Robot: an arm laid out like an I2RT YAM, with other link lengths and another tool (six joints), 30 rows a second.
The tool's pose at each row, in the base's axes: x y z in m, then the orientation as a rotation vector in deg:
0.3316 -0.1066 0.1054 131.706 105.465 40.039
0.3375 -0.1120 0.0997 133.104 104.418 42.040
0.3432 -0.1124 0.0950 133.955 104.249 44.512
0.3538 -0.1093 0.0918 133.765 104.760 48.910
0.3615 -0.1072 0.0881 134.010 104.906 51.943
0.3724 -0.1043 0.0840 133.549 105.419 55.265
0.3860 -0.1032 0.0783 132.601 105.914 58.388
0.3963 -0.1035 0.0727 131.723 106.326 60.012
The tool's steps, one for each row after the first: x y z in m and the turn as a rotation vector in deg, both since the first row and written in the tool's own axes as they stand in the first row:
-0.0058 0.0046 0.0065 -0.242 1.275 1.355
-0.0066 0.0080 0.0130 -0.361 3.039 2.120
-0.0029 0.0156 0.0209 -1.040 6.012 2.241
-0.0007 0.0205 0.0278 -1.345 8.106 2.622
0.0026 0.0280 0.0365 -1.857 10.345 2.521
0.0041 0.0378 0.0475 -2.590 12.341 2.154
0.0039 0.0451 0.0567 -3.091 13.348 1.702

